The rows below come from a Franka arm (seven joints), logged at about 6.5 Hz.
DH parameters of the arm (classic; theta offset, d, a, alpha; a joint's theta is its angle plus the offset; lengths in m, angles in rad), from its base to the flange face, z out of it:
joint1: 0 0.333 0 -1.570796
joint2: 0 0 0 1.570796
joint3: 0 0.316 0.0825 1.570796
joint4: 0 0 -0.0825 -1.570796
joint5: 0 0.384 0 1.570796
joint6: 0 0 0.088 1.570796
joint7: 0 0.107 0 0
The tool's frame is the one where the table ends.
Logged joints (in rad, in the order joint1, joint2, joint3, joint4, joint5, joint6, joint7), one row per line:
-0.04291, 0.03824, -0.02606, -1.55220, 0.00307, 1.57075, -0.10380
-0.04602, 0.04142, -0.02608, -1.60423, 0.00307, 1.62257, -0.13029
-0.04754, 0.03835, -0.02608, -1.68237, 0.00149, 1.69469, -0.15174
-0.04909, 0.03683, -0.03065, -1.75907, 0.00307, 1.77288, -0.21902
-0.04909, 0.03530, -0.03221, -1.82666, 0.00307, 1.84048, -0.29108
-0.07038, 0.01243, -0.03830, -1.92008, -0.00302, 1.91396, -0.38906
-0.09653, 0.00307, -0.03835, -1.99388, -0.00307, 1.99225, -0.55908
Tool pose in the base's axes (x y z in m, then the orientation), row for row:
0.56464, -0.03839, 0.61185, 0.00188, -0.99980, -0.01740, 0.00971
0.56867, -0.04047, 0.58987, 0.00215, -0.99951, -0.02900, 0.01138
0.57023, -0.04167, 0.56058, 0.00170, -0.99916, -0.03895, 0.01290
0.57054, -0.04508, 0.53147, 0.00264, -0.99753, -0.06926, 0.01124
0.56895, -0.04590, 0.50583, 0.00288, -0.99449, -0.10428, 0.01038
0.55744, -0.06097, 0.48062, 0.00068, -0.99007, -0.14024, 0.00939
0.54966, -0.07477, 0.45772, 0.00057, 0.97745, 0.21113, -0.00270
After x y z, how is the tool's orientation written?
As a quaternion, w x y z.
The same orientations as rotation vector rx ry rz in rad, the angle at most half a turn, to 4 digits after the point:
-3.1372, -0.0546, 0.0305
-3.1358, -0.0910, 0.0357
-3.1355, -0.1222, 0.0405
-3.1286, -0.2172, 0.0353
-3.1186, -0.3270, 0.0326
-3.1091, -0.4404, 0.0295
3.0696, 0.6630, -0.0085

